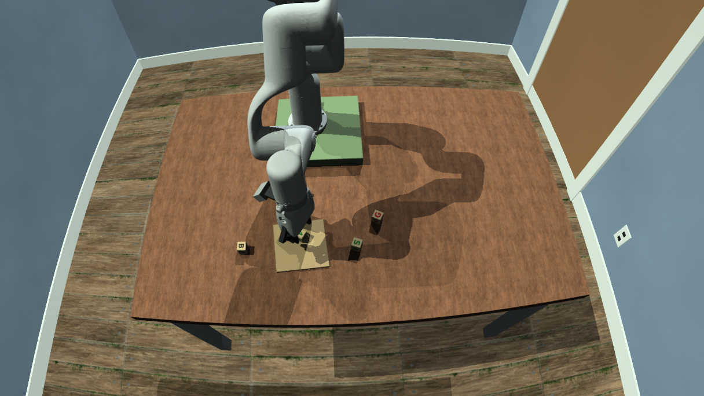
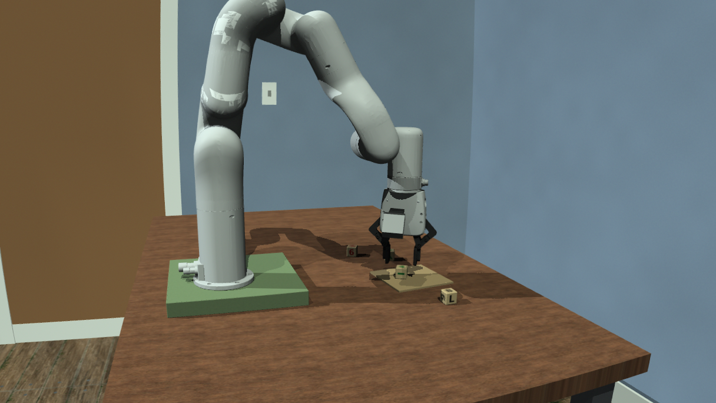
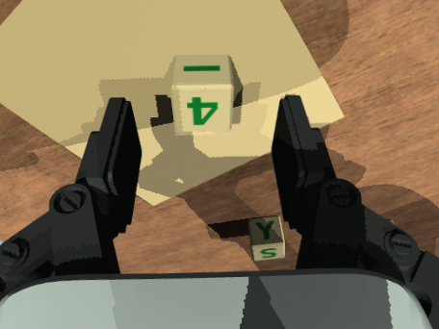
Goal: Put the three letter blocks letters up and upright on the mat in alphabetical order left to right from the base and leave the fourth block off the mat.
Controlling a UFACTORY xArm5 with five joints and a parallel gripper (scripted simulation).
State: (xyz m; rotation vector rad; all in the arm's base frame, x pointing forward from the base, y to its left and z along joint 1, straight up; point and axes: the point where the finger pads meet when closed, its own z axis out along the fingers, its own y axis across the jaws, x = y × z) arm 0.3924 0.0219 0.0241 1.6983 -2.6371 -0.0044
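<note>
The cream block is 4 cm below my hand. Also, from my hand: tan mat: 5 cm below, 2 cm ahead.
</note>
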